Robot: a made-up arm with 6 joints.
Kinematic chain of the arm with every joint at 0, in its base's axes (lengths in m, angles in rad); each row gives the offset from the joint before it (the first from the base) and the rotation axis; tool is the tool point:
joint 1: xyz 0 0 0.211 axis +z
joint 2: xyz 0 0.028 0 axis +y
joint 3: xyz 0 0 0.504 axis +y
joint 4: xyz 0 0 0.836 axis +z
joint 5: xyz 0 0 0 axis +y
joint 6: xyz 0 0 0.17 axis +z
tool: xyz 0 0 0
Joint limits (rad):
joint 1: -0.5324..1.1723
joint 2: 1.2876..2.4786
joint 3: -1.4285..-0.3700
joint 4: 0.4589..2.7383
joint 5: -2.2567..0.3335
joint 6: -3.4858..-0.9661
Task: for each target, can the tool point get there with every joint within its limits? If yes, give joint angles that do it. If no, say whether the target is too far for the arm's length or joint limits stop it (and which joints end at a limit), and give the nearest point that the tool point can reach.
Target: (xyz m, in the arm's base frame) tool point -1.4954 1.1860 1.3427
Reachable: no: too far | nearest point 0.1219 0.5051 1.3427 | short by 1.755 m
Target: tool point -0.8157 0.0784 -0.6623
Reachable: no: joint limits stop it (at a limit: joint 1, joint 2, joint 3, joint 4, joint 5) | nearest point 0.3608 0.7961 -0.6632 | short by 1.378 m
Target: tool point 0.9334 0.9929 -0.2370
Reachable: yes | joints 0.7875 2.3421 -0.6828 0.9570 0.0806 -2.5709
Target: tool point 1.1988 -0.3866 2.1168
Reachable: no: too far | nearest point 0.8460 -0.2728 1.2729 | short by 0.922 m
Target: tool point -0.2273 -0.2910 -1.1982
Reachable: no: joint limits stop it (at a limit: joint 1, joint 2, joint 3, joint 4) | nearest point 0.7490 -0.4764 -0.6894 | short by 1.116 m
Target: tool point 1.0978 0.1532 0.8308
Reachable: yes | joints 0.1122 1.9010 -1.2231 1.2172 0.0083 -2.7508
